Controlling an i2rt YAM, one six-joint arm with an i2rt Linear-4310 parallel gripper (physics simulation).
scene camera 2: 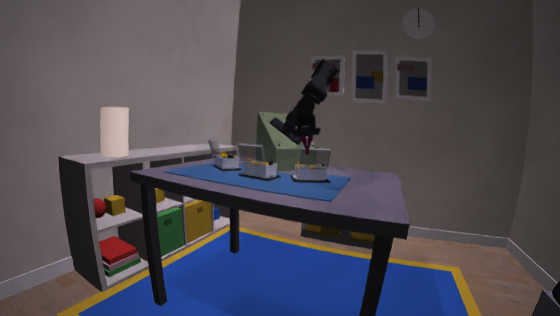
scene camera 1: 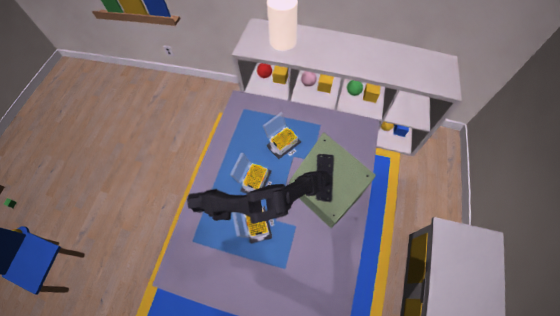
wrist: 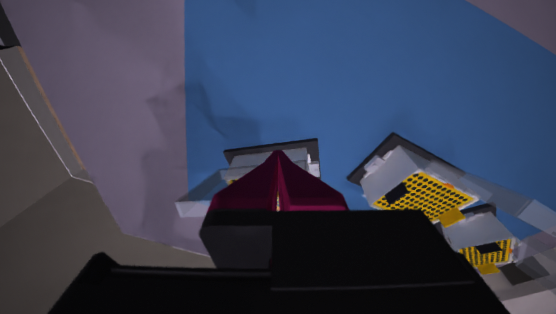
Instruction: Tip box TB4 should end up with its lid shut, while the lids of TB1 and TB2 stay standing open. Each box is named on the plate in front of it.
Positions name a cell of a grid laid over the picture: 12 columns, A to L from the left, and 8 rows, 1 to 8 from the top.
Scene:
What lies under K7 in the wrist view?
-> A box.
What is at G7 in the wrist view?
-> My gripper.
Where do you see a blue mat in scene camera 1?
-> F4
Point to a blue mat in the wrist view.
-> At K3

